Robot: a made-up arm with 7 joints.
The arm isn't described. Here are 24 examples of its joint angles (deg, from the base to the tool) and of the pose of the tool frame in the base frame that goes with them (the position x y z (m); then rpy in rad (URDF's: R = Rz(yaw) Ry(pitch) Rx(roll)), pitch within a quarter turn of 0, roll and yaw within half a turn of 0).
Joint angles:
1: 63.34 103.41 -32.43 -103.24 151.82 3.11 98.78
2: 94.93 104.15 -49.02 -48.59 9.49 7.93 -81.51
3: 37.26 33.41 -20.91 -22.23 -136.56 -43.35 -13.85
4: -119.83 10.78 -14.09 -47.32 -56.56 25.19 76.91
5: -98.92 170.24 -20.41 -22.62 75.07 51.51 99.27
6: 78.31 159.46 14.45 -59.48 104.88 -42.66 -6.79
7: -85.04 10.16 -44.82 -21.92 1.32 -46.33 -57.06
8: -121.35 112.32 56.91 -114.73 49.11 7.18 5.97
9: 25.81 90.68 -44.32 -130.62 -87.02 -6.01 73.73
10: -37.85 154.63 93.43 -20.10 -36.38 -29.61 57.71
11: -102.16 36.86 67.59 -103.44 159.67 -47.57 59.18
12: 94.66 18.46 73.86 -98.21 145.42 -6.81 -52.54
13: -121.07 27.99 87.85 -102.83 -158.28 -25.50 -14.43
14: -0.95 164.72 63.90 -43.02 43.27 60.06 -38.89
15: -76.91 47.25 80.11 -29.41 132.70 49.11 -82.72
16: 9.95 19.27 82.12 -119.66 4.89 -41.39 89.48
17: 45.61 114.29 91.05 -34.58 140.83 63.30 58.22
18: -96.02 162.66 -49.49 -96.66 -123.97 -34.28 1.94
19: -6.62 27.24 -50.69 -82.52 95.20 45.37 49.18
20: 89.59 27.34 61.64 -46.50 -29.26 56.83 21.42
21: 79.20 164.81 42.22 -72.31 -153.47 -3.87 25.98
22: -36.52 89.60 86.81 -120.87 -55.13 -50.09 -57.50
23: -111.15 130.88 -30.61 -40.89 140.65 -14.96 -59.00
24: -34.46 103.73 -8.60 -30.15 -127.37 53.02 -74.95
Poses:
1: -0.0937 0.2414 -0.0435 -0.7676 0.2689 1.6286
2: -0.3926 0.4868 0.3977 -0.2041 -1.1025 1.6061
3: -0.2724 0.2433 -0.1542 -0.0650 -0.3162 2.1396
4: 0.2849 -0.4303 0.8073 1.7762 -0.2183 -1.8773
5: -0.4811 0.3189 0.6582 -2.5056 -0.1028 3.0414
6: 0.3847 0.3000 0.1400 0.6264 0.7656 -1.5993
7: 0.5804 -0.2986 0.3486 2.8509 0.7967 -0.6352
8: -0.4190 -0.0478 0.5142 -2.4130 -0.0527 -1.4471
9: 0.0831 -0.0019 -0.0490 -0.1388 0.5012 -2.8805
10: -0.2489 0.1446 0.9192 2.8314 -0.2903 -0.9563
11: -0.0194 0.3026 0.6930 1.3789 0.3892 0.3132
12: -0.2056 0.4108 0.3766 0.7788 -0.2535 0.2532
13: 0.0444 0.3746 0.6149 1.4727 0.3734 0.6869
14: 0.1787 -0.0773 0.9235 1.8394 0.4273 0.2815
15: 0.4166 0.3746 0.5506 2.7101 -0.5995 -2.8401
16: 0.1124 0.3213 0.4586 2.1319 -0.3352 -1.8952
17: 0.2031 0.3945 0.7452 -2.2219 -1.0812 1.1082
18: 0.0274 0.2612 0.8441 -2.9342 -0.4019 2.5851
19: 0.2938 -0.2824 0.0081 -1.8265 -0.1789 -0.5321
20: -0.5470 0.2984 0.2864 2.0731 0.8052 2.8451
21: 0.4740 0.0403 0.1621 -1.0856 -0.5701 0.1892
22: -0.1681 0.0106 0.7542 1.8338 -1.2138 2.3539
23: -0.0908 0.4116 0.8321 2.5683 -1.1147 -1.4221
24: 0.2598 0.4740 0.6031 1.9957 -0.5892 -2.3355
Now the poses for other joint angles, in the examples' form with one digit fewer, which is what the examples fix.
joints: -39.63 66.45 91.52 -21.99 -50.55 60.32 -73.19
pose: 0.217 0.534 0.329 -0.728 0.869 -1.239
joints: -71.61 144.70 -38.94 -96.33 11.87 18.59 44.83
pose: 0.297 0.228 0.741 1.725 0.298 -0.312
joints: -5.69 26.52 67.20 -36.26 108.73 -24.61 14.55
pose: 0.186 0.433 0.023 -1.400 -0.642 2.315
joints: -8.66 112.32 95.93 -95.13 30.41 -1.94 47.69
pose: -0.042 -0.035 0.845 2.522 0.244 -1.645
